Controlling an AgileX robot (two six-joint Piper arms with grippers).
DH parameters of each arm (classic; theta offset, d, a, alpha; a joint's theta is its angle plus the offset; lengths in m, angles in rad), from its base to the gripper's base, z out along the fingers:
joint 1: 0 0.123 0 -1.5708
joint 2: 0.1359 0 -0.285 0
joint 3: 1.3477 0 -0.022 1.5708
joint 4: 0 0.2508 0 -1.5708
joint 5: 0 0 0.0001 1.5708
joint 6: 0 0.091 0 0
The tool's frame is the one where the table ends.
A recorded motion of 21 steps. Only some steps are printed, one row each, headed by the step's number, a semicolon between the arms.
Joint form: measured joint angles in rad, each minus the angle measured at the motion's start. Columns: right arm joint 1, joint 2, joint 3, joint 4, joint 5, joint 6; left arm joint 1, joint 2, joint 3, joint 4, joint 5, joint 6.
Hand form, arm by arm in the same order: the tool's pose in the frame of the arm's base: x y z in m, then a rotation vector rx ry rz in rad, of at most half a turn. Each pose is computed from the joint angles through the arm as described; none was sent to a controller.
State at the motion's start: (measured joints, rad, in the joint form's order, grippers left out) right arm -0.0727 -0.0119 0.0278 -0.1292 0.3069 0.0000; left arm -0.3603 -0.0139 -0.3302 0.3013 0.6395 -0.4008
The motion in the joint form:
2: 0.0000 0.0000 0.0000 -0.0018 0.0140 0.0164; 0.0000 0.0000 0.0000 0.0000 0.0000 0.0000
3: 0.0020 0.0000 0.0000 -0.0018 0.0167 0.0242; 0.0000 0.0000 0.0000 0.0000 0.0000 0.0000
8: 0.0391 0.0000 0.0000 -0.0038 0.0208 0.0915; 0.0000 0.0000 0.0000 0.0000 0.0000 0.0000
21: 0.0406 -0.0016 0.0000 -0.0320 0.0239 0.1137; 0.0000 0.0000 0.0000 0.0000 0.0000 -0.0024
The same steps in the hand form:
2: 0.0535 -0.0077 0.1757 -0.0029 1.8207 -0.1653; 0.0279 0.0067 0.2658 0.0494 1.7586 -0.2203
3: 0.0535 -0.0076 0.1755 0.0027 1.8232 -0.1585; 0.0279 0.0067 0.2658 0.0494 1.7586 -0.2203
8: 0.0536 -0.0057 0.1751 0.0293 1.8249 -0.0870; 0.0279 0.0067 0.2658 0.0494 1.7586 -0.2203
21: 0.0534 -0.0065 0.1751 0.0306 1.8252 -0.0977; 0.0279 0.0067 0.2658 0.0473 1.7587 -0.2220

